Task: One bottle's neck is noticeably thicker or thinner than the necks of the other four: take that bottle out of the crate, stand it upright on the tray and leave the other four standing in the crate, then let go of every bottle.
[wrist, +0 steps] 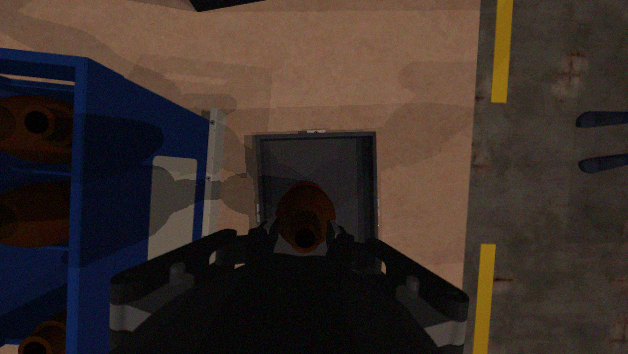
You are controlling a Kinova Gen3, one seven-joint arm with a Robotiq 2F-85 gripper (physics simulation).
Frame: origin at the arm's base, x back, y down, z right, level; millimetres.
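Seen in the pictures: gripper, between the fingertips: (303,228).
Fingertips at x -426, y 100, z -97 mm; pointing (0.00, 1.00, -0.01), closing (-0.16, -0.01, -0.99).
Note:
Pixels of each thing's top centre, then the offset from my fingertips to it. "pt": a spot on its surface instead.
- dark grey tray, a spot on its surface: (317,157) pt dz -29, dx +74, dy +133 mm
- blue crate, a spot on its surface: (79,200) pt dz +152, dx +48, dy -36 mm
- second bottle, a spot on its surface: (42,215) pt dz +264, dx +33, dy +20 mm
- third bottle, centre of its top: (34,352) dz +221, dx -70, dy -24 mm
- pale label, a spot on its surface: (175,205) pt dz +156, dx +26, dy +53 mm
- light grey strip, a spot on its surface: (215,170) pt dz +136, dx +67, dy +117 mm
A brown bottle (305,207) stands in the dark grey tray (317,157), seen from above with its mouth toward the camera; it looks upright. My gripper (303,228) is open, with one fingertip on each side of this bottle's neck and a gap beside the neck. The blue crate (79,200) is at the left. In it show a brown bottle (25,146) at the upper left, a second bottle (42,215) below it, and part of a third bottle (52,332) at the lower left. The rest of the crate is cut off by the frame's edge. The gripper body hides the tray's near part.
A pale label (175,205) is on the crate's side, and a light grey strip (215,170) runs between crate and tray. To the right are a dark grey surface with yellow stripes (502,50) and two dark blue rounded bars (602,119). A black object (222,4) shows at the top edge.

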